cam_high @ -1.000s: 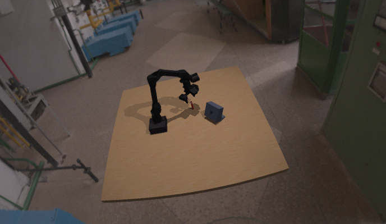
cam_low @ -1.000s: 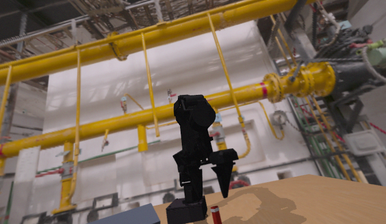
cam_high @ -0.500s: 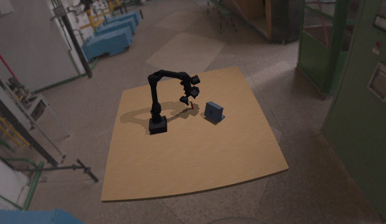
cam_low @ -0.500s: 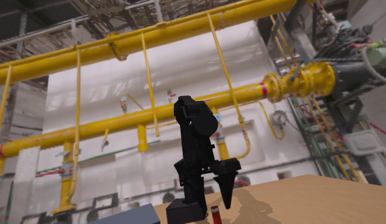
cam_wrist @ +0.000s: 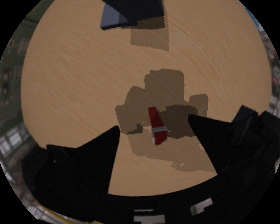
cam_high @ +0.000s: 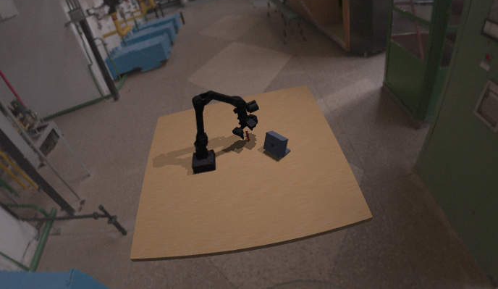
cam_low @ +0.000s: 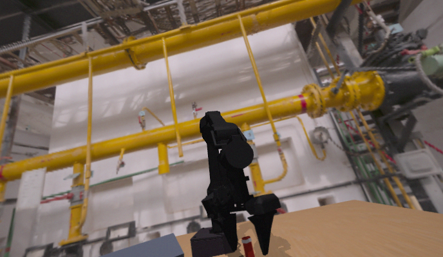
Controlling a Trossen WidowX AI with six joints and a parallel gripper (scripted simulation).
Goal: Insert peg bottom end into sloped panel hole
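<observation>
Right now the red peg is right at my gripper tip. From my gripper tip the other things lie so: grey-blue sloped panel: 170 mm ahead, 140 mm to the right, 20 mm above.
</observation>
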